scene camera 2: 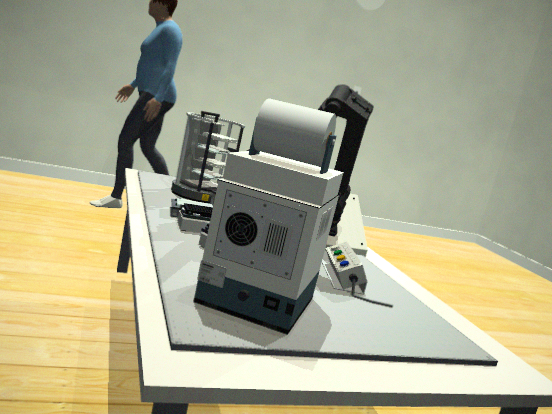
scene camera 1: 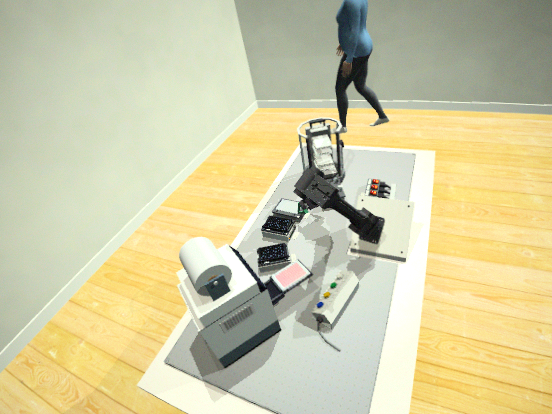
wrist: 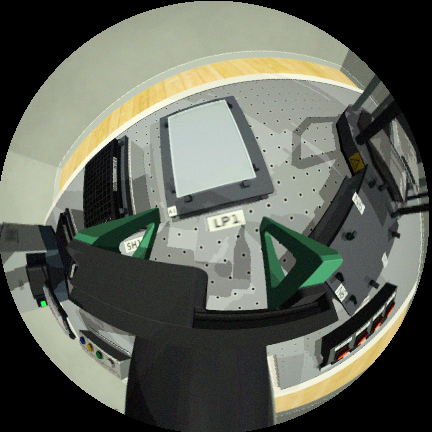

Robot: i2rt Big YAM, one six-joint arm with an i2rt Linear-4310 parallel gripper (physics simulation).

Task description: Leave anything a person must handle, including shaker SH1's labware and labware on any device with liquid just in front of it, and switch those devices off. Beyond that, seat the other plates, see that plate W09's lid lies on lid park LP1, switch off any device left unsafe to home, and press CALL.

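Frame: origin at the arm's base, x left, y back, z up, level; millimetres.
Seen in the pictures: gripper, fingertip midpoint: [scene camera 1: 304, 208] [wrist: 209, 217]; arm's base, link origin: [scene camera 1: 371, 228].
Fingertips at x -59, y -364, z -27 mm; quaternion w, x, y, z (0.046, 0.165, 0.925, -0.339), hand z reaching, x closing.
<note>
Pixels of each thing's top centre, then the offset from my fingertips to it. "spot": a spot on its surface instead.
- pale lid, top centre: [wrist: 202, 137] [scene camera 2: 195, 204] [scene camera 1: 289, 206] dz -13, dx -8, dy -95 mm
- dark lid park LP1, surface spot: [wrist: 262, 186] spot: dz -20, dx -57, dy -22 mm
- pink-filled plate, top centre: [wrist: 52, 310] [scene camera 1: 290, 273] dz +70, dx +438, dy +154 mm
- switch strip, surface spot: [scene camera 1: 374, 187] spot: dz -6, dx -278, dy +282 mm
- button box, top centre: [scene camera 2: 348, 250] [scene camera 1: 335, 289] [wrist: 93, 358] dz +28, dx +417, dy +329 mm
- round rack, surface spot: [scene camera 2: 187, 191] spot: dz -26, dx -258, dy -113 mm
- dark pegged base, top centre: [wrist: 381, 241] [scene camera 1: 330, 186] dz +20, dx -188, dy +69 mm
My gripper [scene camera 1: 304, 209] [wrist: 209, 217] is open and empty, above the board near the LP1 label; the large device hides it in scene camera 2. A pale lid [scene camera 1: 288, 206] [wrist: 212, 150] lies flat on the dark lid park LP1 [wrist: 262, 186]. A black plate [scene camera 1: 279, 225] [wrist: 99, 185] sits on the shaker by the SH1 label. Another black plate [scene camera 1: 273, 254] sits on a device nearer the large one. A pink-filled plate [scene camera 1: 291, 276] lies on the large device's extended tray. Several switches glow red on the switch strip [scene camera 1: 374, 187] [wrist: 362, 341]. The button box [scene camera 1: 340, 300] [scene camera 2: 350, 272] [wrist: 114, 361] has coloured buttons.
The large device [scene camera 1: 245, 320] [scene camera 2: 260, 240] carries a white cylinder. A round rack [scene camera 2: 187, 191] with stacked plates stands at the far end, beside a dark pegged base [wrist: 372, 255]. A person [scene camera 1: 355, 40] [scene camera 2: 160, 57] in blue is beyond the table's far end.
</note>
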